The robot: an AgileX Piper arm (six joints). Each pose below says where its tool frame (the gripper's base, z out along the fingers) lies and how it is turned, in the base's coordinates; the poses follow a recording.
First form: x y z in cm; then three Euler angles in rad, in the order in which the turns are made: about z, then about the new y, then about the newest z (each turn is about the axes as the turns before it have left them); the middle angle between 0 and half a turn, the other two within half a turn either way.
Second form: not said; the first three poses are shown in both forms.
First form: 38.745 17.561 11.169 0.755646 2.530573 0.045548
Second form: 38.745 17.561 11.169 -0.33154 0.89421 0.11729 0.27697
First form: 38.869 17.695 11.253 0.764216 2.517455 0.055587
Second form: 38.869 17.695 11.253 -0.33019 0.89259 0.12236 0.28159
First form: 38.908 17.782 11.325 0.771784 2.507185 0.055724
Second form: 38.908 17.782 11.325 -0.33295 0.88986 0.12540 0.28559
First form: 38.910 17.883 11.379 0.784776 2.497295 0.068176
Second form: 38.910 17.883 11.379 -0.33264 0.88832 0.13097 0.28825
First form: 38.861 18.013 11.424 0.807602 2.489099 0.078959
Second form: 38.861 18.013 11.424 -0.33752 0.88508 0.13746 0.28951
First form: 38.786 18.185 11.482 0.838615 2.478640 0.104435
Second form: 38.786 18.185 11.482 -0.33936 0.88257 0.14783 0.28993
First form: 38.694 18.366 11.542 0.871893 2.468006 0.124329
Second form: 38.694 18.366 11.542 -0.34463 0.87865 0.15788 0.29031
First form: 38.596 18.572 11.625 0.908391 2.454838 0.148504
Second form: 38.596 18.572 11.625 -0.34922 0.87447 0.16975 0.29074
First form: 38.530 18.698 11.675 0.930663 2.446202 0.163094
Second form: 38.530 18.698 11.675 -0.35203 0.87177 0.17719 0.29104
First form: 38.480 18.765 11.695 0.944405 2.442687 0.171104
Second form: 38.480 18.765 11.695 -0.35430 0.87020 0.18122 0.29049
